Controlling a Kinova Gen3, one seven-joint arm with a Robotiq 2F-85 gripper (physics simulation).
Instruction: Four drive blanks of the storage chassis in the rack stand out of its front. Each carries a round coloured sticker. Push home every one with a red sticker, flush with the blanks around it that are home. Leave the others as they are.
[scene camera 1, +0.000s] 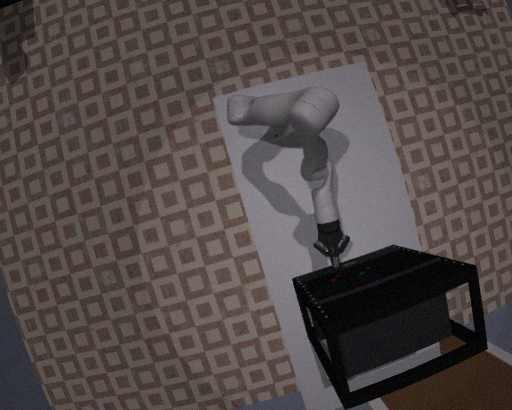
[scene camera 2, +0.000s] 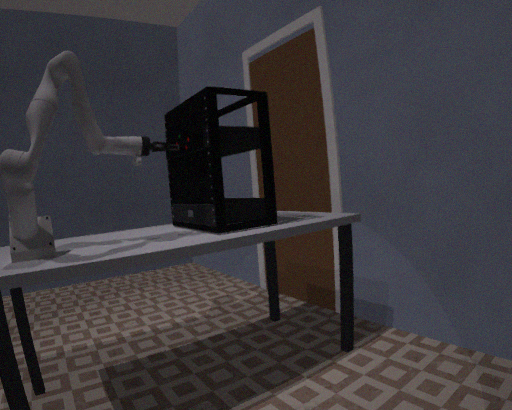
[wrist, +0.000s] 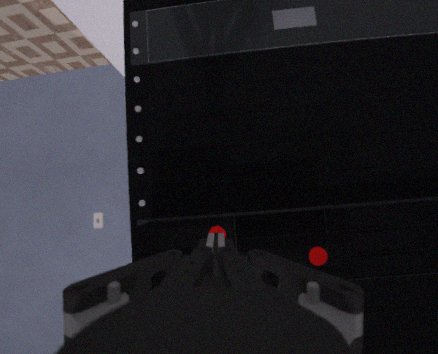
Labels:
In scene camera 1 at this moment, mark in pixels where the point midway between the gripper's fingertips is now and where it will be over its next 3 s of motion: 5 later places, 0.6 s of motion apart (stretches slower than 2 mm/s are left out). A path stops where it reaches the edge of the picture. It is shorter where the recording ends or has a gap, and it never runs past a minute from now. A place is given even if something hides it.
The gripper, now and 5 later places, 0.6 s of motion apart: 336, 266; 337, 272; 338, 276; 339, 279; 341, 283; 342, 285

